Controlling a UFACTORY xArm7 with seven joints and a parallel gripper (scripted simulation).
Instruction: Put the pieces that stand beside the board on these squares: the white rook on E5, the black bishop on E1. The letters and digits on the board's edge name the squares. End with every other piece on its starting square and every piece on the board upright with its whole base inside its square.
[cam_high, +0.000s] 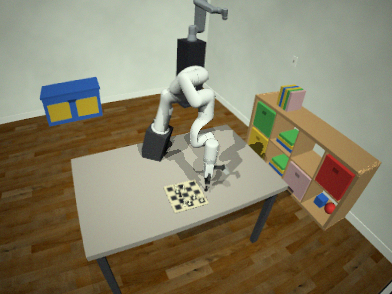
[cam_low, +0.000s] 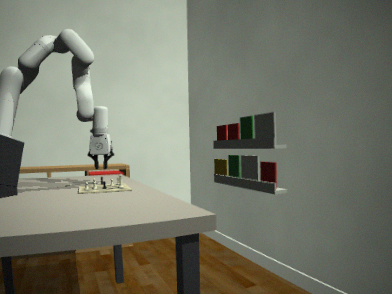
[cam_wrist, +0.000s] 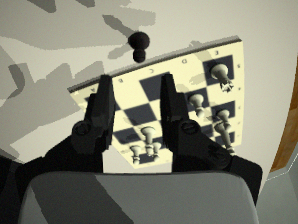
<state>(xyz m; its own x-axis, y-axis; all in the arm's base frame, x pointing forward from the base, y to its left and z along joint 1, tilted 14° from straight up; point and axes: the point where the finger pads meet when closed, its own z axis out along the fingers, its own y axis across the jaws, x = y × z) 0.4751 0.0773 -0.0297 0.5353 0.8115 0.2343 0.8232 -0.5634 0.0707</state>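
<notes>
The black bishop lies 8 cm below my hand. Also, from my hand: white rook (6 cm ahead, 8 cm to the right, 8 cm below); chessboard (3 cm behind, 14 cm to the right, 10 cm below); black pawn (4 cm behind, 17 cm to the right, 8 cm below).
</notes>
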